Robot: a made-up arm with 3 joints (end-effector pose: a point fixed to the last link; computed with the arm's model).
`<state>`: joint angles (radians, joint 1 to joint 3).
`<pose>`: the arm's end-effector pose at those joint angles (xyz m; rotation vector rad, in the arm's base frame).
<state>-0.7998 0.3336 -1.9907</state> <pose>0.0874 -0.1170 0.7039 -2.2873 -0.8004 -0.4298</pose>
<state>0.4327 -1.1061 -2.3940</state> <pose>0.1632 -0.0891 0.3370 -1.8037 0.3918 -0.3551</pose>
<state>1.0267 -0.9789 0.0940</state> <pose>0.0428 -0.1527 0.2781 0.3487 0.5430 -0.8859</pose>
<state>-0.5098 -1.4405 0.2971</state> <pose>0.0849 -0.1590 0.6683 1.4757 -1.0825 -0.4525</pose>
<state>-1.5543 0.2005 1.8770</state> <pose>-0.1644 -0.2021 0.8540 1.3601 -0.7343 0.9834</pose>
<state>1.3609 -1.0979 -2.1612</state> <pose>-0.0907 -0.0847 0.1578 -1.7044 1.0455 0.3454</pose>
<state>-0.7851 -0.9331 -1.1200</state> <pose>0.0587 -0.0935 0.7734 -0.2341 -0.9634 -0.8599</pose>
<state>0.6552 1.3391 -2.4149</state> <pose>0.0853 -0.1818 0.3141 1.8436 1.0087 -2.3002</pose>
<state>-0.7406 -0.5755 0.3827</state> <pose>0.0419 -0.1623 0.7595 0.8484 -0.9124 -0.0742</pose>
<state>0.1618 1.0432 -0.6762</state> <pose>0.1536 -0.0898 0.4755 -1.3020 0.3221 0.9024</pose>
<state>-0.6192 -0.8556 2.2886</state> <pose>0.1391 -0.1707 0.6537 2.7337 -0.4830 0.9429</pose>
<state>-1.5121 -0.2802 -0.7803</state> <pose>-0.1694 -0.0938 0.8378 -0.3666 -1.6041 -0.6523</pose>
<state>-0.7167 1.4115 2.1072</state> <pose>0.1186 -0.1666 0.7939 0.7942 0.4729 -0.1718</pose>
